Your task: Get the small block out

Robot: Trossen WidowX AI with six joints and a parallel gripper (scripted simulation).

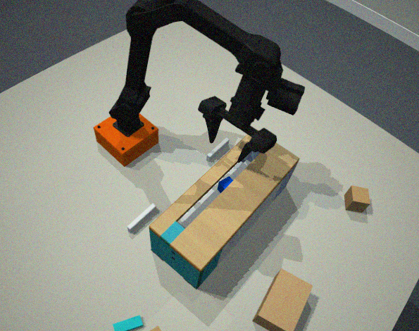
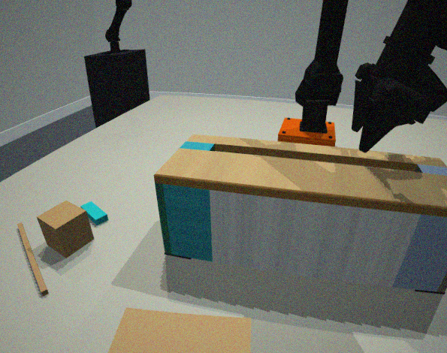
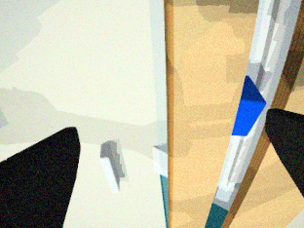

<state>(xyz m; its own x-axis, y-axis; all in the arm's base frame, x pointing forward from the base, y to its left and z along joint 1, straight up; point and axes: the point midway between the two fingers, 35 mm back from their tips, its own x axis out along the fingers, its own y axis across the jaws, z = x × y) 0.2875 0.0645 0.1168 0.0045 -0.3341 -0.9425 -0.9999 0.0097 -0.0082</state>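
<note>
My gripper tip is 6 cm above the blue block, 5 cm short of it and 4 cm to the left of it. Round my gripper tip: tan-topped box 8 cm below, 6 cm to the right, 3 cm ahead; flat tan slab 31 cm ahead, 16 cm to the right, 11 cm below; tan cube 32 cm ahead, 21 cm to the left, 12 cm below.
</note>
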